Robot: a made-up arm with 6 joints.
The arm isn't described. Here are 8 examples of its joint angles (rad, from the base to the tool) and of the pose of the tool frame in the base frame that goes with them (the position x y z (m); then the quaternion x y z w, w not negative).
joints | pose
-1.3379 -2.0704 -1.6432 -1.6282 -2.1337 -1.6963 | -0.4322 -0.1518 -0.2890 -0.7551 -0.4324 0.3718 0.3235
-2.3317 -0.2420 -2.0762 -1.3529 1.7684 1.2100 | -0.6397 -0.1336 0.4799 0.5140 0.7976 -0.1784 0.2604
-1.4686 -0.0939 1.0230 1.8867 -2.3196 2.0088 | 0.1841 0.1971 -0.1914 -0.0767 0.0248 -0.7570 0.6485
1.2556 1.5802 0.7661 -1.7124 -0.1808 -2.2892 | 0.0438 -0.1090 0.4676 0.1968 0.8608 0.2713 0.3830
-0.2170 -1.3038 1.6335 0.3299 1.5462 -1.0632 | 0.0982 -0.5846 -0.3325 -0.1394 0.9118 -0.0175 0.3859
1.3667 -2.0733 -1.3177 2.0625 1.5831 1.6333 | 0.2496 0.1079 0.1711 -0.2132 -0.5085 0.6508 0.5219
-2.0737 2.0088 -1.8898 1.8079 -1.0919 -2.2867 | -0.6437 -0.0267 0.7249 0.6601 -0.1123 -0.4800 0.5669
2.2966 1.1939 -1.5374 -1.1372 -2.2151 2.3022 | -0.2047 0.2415 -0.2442 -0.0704 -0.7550 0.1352 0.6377
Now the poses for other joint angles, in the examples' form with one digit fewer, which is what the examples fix.
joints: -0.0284 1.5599 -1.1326 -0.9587 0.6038 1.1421
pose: -0.096 -0.255 0.284 0.302 -0.692 0.035 0.655
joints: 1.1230 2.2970 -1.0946 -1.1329 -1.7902 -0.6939
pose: 0.061 -0.092 0.161 -0.579 -0.065 -0.655 0.481
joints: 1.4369 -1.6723 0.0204 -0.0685 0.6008 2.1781
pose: -0.349 -0.283 -0.353 -0.226 -0.216 -0.421 0.852
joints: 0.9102 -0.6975 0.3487 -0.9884 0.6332 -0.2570
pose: -0.060 -0.475 -0.108 0.117 0.714 -0.396 0.566
